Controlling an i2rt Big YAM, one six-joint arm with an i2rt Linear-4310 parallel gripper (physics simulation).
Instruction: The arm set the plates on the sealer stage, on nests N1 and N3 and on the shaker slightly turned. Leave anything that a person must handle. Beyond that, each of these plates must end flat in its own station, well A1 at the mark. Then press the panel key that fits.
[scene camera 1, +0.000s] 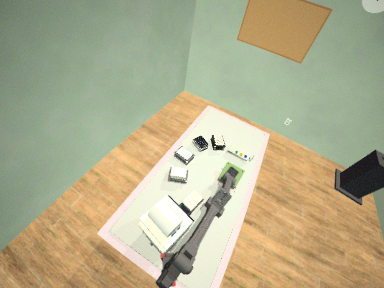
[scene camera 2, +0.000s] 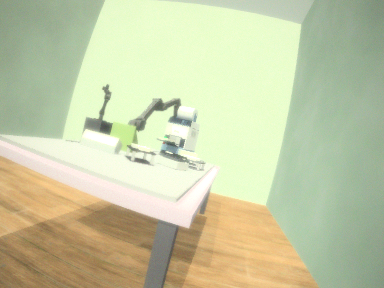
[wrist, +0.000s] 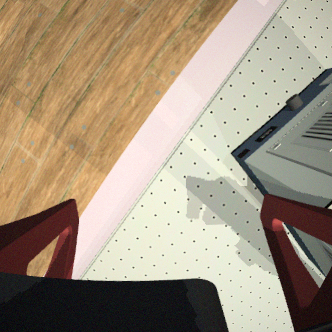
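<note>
My gripper (scene camera 1: 168, 269) (wrist: 172, 208) is open and empty, its red fingers wide apart above the table's edge beside the sealer. The sealer (scene camera 1: 166, 223) (scene camera 2: 186, 131) (wrist: 305, 160) is a white and blue-grey box; part of it shows behind the right finger in the wrist view. A pale plate (scene camera 1: 192, 201) lies on the stage at its front. Farther along stand a white-topped plate (scene camera 1: 178, 173), another white-topped plate (scene camera 1: 184, 153), a dark plate (scene camera 1: 200, 143) and a light-topped plate (scene camera 1: 218, 141) on a dark holder. Station labels, A1 corners and small turns cannot be read. The key panel (scene camera 1: 240, 154) has green, yellow and blue keys.
The arm's green base plate (scene camera 1: 239, 169) is near the long edge, beside the panel. The arm reaches low past the sealer. The table's pink border (scene camera 1: 116, 240) (wrist: 145, 145) runs under the gripper, with wooden floor (wrist: 75, 100) beyond. A black pedestal (scene camera 1: 361, 177) stands off the table.
</note>
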